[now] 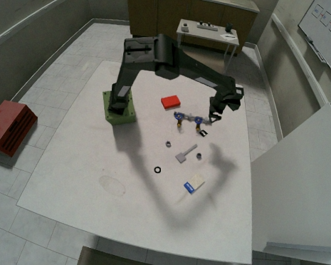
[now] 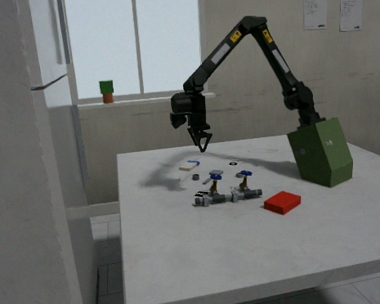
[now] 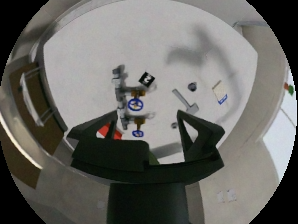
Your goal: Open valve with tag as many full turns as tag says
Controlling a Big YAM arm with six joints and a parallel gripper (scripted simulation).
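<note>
Right now my hand is 200 mm above the small black tag and 10 mm to the right of it. From my hand the other things lie so: grey paddle-shaped tool (200 mm below, 170 mm to the right, 100 mm behind); then red block (250 mm behind, 210 mm to the left, 190 mm below); then blue card (340 mm to the right, 190 mm below, 30 mm behind).
</note>
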